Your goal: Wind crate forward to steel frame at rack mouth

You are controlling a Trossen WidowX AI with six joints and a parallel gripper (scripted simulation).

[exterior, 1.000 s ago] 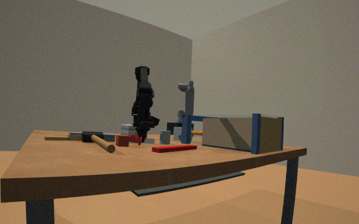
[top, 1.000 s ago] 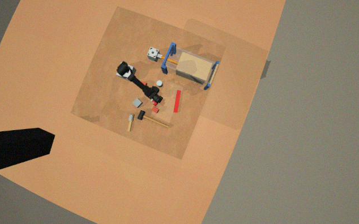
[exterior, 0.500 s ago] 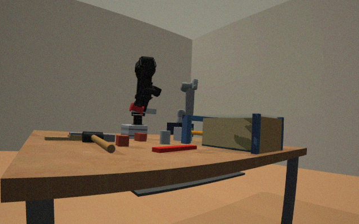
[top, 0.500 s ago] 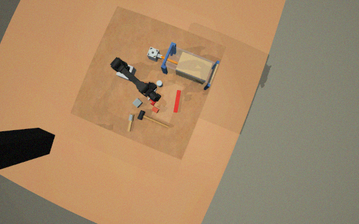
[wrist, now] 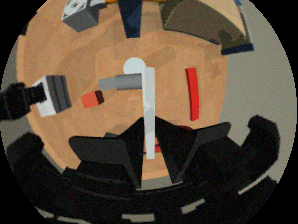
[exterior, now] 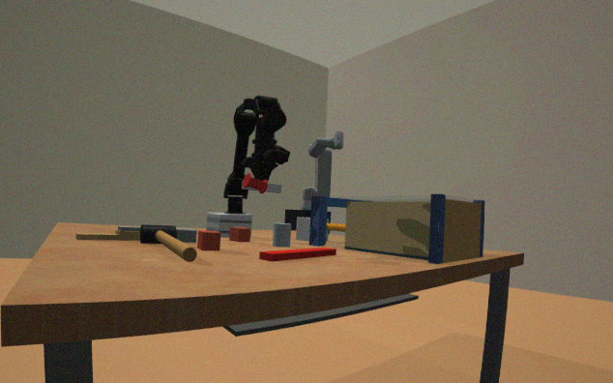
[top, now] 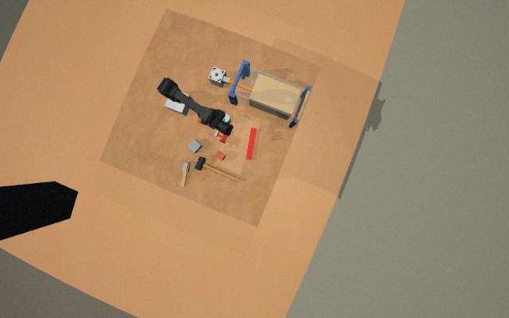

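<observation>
The red knob lies 30 mm ahead of my gripper tip, 50 mm to the right of it and 10 mm above it. The rest, counted from my gripper tip: grey block: 160 mm behind, 170 mm to the right, 150 mm below; then winch handle: 10 mm ahead, 10 mm to the right, 10 mm above; then red bar: 220 mm ahead, 20 mm to the right, 160 mm below.
</observation>
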